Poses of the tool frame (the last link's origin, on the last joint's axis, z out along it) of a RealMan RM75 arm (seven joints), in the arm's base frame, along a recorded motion.
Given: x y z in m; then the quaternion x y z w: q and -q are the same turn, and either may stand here.
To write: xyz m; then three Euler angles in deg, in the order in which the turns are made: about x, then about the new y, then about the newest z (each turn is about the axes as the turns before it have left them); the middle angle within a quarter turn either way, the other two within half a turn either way. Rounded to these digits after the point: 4 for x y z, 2 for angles.
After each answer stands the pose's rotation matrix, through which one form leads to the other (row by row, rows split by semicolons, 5 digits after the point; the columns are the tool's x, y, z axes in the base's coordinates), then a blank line. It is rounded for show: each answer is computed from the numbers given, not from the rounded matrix.
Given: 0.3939 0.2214 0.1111 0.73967 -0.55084 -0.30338 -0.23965
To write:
0.3939 0.2214 0.1111 -135.51 -10.65 77.72
0.20908 -0.96028 -0.18478; -0.66946 -0.27829 0.68875; -0.71281 -0.02030 -0.70106

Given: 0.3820 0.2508 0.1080 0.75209 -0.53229 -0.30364 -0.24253
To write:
0.3820 0.2508 0.1080 -135.41 -11.45 75.29
0.24893 -0.94795 -0.19854; -0.65338 -0.31569 0.68806; -0.71493 -0.04156 -0.69796

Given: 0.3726 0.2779 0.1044 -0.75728 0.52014 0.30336 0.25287
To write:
0.3726 0.2779 0.1044 -134.57 -11.33 73.72
0.27485 -0.94121 -0.19640; -0.63437 -0.33102 0.69857; -0.72252 -0.06741 -0.68806

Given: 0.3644 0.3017 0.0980 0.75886 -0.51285 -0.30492 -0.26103
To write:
0.3644 0.3017 0.0980 -133.71 -11.25 72.92
0.28801 -0.93755 -0.19505; -0.61918 -0.33769 0.70893; -0.73052 -0.08341 -0.67777

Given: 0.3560 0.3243 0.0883 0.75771 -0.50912 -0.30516 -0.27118
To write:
0.3560 0.3243 0.0883 -132.73 -10.74 72.51
0.29534 -0.93705 -0.18632; -0.60603 -0.33451 0.72169; -0.73858 -0.10023 -0.66667

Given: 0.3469 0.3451 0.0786 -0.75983 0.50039 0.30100 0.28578
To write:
0.3469 0.3451 0.0786 -131.71 -9.87 71.17
0.31802 -0.93246 -0.17141; -0.58838 -0.33588 0.73552; -0.74342 -0.13305 -0.65546

